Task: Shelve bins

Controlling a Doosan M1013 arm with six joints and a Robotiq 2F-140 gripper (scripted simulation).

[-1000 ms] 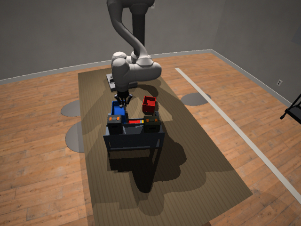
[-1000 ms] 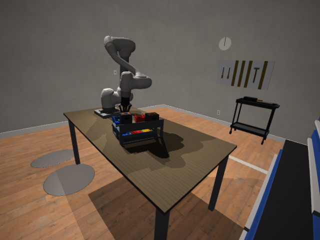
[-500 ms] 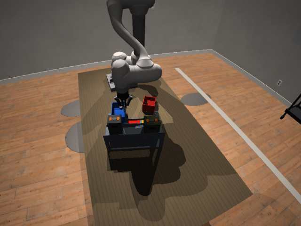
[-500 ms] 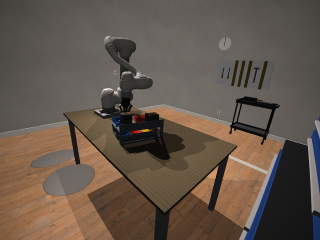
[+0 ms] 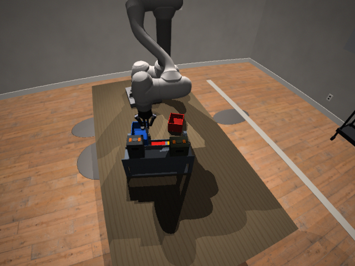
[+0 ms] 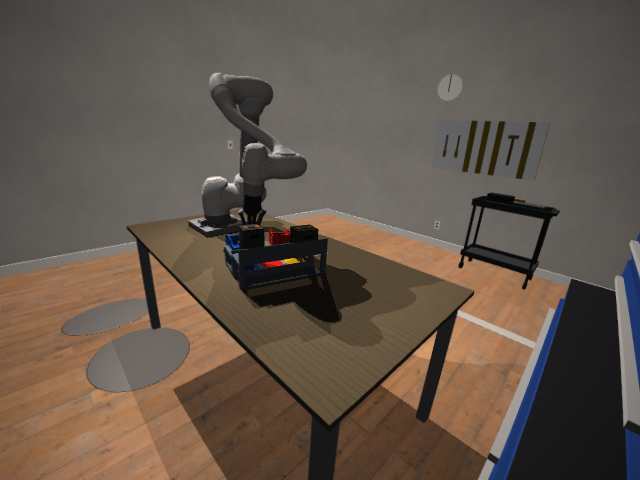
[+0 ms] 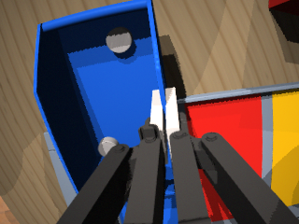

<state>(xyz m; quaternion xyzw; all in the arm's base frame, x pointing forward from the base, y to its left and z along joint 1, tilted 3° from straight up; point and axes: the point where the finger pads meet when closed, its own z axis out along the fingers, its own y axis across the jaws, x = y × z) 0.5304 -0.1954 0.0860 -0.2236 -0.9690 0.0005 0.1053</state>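
Now: hand 40 mm to the left of the blue bin, 40 mm above it and 30 mm past it. From my hand the other things lie so: green toolbox 260 mm ahead, 70 mm to the left, 30 mm above; then red bin 260 mm to the left, 80 mm below, 50 mm behind; then dark box 150 mm ahead, 130 mm to the right, 50 mm above.
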